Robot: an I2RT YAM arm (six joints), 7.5 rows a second.
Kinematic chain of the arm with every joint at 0, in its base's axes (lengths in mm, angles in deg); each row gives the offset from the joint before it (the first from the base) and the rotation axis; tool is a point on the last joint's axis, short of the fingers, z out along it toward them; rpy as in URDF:
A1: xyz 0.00 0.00 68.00 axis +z
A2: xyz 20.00 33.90 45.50 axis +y
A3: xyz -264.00 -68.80 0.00 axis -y
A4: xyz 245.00 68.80 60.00 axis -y
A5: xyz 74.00 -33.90 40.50 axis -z
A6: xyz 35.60 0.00 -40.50 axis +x
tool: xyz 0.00 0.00 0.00 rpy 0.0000 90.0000 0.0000
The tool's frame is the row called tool.
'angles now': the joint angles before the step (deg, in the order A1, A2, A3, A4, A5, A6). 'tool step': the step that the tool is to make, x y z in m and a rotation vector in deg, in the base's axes. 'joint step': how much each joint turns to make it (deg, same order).
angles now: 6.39, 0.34, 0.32, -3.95, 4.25, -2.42
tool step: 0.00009, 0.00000, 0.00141, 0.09, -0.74, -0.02
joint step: 0.00, 0.00, 0.00, 0.75, 0.02, 0.01
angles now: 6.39, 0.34, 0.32, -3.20, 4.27, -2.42
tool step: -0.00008, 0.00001, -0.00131, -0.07, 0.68, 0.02
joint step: 0.00, 0.00, 0.00, -0.68, -0.02, 0.01
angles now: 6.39, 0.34, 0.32, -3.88, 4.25, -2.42
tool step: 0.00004, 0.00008, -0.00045, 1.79, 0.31, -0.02
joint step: 0.01, 0.07, 0.00, -0.17, -0.10, 1.82
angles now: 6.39, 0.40, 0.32, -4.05, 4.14, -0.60
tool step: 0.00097, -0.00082, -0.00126, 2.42, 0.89, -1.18
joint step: -0.24, 0.97, 0.00, 0.15, 0.74, 2.58
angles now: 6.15, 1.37, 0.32, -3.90, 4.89, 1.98
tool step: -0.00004, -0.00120, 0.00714, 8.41, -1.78, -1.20
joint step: -0.61, 0.35, 0.78, 1.49, 0.03, 8.24
